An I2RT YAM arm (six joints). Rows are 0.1 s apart.
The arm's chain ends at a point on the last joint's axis. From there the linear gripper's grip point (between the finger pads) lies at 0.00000 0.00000 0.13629 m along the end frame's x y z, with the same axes.
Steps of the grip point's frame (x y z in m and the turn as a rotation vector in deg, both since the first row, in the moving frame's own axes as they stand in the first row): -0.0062 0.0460 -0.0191 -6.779 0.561 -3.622; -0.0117 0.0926 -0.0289 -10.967 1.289 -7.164; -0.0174 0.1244 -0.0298 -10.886 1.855 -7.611; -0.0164 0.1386 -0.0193 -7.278 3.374 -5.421; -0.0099 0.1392 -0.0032 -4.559 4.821 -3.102; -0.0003 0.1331 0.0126 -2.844 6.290 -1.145; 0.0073 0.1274 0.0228 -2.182 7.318 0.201; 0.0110 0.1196 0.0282 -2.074 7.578 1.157; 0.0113 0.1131 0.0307 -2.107 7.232 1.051
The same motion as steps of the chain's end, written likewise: -0.0080 0.0300 -0.0181 -6.779 0.561 -3.622; -0.0164 0.0669 -0.0264 -10.967 1.289 -7.164; -0.0235 0.0990 -0.0273 -10.886 1.855 -7.611; -0.0252 0.1217 -0.0180 -7.278 3.374 -5.421; -0.0216 0.1287 -0.0023 -4.559 4.821 -3.102; -0.0153 0.1265 0.0136 -2.844 6.290 -1.145; -0.0100 0.1222 0.0240 -2.182 7.318 0.201; -0.0069 0.1145 0.0295 -2.074 7.578 1.157; -0.0058 0.1079 0.0319 -2.107 7.232 1.051
